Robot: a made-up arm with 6 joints.
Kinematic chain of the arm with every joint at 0, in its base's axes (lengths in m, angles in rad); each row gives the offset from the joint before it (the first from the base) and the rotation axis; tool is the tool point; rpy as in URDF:
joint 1: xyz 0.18 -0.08 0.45 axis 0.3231 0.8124 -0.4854
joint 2: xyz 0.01 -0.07 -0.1 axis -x
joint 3: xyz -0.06 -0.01 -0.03 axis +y
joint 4: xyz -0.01 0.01 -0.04 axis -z
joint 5: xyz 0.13 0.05 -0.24 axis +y
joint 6: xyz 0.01 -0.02 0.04 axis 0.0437 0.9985 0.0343
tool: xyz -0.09 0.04 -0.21 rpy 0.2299 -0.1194 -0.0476
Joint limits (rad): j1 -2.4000..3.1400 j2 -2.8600..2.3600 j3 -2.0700..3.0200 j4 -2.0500..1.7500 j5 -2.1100..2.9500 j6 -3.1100..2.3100
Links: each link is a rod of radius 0.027 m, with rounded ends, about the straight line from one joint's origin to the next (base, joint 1, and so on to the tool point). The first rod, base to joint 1, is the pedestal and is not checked.
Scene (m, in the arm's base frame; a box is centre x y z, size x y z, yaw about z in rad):
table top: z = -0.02
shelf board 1: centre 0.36 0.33 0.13 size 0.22 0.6 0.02 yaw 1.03
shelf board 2: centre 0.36 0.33 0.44 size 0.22 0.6 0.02 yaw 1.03
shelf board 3: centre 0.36 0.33 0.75 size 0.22 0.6 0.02 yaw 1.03
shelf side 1: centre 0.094 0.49 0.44 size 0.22 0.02 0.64 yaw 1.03
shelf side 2: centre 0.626 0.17 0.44 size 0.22 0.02 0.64 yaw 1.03
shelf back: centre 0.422 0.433 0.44 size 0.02 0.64 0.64 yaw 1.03
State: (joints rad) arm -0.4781 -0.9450 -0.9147 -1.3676 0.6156 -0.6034
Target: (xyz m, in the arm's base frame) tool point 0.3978 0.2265 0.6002
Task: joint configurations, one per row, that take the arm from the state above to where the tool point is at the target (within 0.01 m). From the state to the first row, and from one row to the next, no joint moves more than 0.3 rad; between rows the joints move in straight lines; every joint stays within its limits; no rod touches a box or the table.
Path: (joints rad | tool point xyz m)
1: -0.4734 -1.0189 -0.9884 -1.3500 0.8051 -0.3801 | 0.4690 0.1588 0.2631
2: -0.4687 -1.0928 -1.0621 -1.3324 0.9946 -0.1568 | 0.4311 0.0973 0.2605
3: -0.4641 -1.1667 -1.1358 -1.3148 1.1841 0.0665 | 0.3701 0.0466 0.2740
4: -0.4844 -1.4608 -1.1346 -1.2461 1.1004 0.0077 | 0.3613 0.1009 0.3344
5: -0.5047 -1.7549 -1.1333 -1.1774 1.0167 -0.0511 | 0.3475 0.1348 0.4149
6: -0.5250 -2.0490 -1.1320 -1.1086 0.9331 -0.1098 | 0.3346 0.1399 0.5074
7: -0.5453 -2.3431 -1.1308 -1.0399 0.8494 -0.1686 | 0.3294 0.1126 0.6002
8: -0.5840 -2.1229 -1.1232 -1.1043 0.7268 -0.3227 | 0.3645 0.1583 0.5976
9: -0.6227 -1.9027 -1.1156 -1.1687 0.6042 -0.4767 | 0.3892 0.1942 0.5988
10: -0.6613 -1.6824 -1.1080 -1.2331 0.4816 -0.6308 | 0.3978 0.2265 0.6002

